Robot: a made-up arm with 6 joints.
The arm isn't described. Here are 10 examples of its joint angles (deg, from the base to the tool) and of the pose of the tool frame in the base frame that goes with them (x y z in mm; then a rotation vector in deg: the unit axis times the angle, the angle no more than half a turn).
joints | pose
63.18 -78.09 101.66 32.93 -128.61 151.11 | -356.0 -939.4 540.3 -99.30 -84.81 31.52
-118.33 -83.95 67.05 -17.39 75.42 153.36 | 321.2 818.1 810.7 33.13 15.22 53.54
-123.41 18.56 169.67 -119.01 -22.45 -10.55 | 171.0 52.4 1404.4 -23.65 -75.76 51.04
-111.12 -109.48 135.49 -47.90 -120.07 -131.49 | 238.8 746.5 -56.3 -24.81 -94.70 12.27
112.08 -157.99 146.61 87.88 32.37 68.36 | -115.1 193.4 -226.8 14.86 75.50 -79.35
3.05 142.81 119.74 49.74 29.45 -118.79 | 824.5 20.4 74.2 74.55 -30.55 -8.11
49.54 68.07 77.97 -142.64 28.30 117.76 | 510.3 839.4 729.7 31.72 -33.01 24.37
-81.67 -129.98 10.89 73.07 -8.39 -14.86 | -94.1 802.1 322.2 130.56 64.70 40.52
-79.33 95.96 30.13 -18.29 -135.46 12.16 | 38.4 -755.9 97.8 123.98 82.20 -13.21
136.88 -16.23 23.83 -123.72 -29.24 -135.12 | -241.3 127.4 1252.7 -43.93 163.67 -50.36
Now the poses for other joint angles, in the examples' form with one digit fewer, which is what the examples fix.
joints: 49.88 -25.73 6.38 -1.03 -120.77 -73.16
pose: 170 46 1301 13.5 36.3 -15.9
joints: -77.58 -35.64 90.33 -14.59 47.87 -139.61
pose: -204 518 1318 35.7 -70.7 118.3
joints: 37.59 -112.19 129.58 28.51 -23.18 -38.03
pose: -425 -426 -105 -33.5 79.2 22.4
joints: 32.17 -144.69 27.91 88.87 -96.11 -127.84
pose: -670 -352 -4 -117.1 47.5 42.6
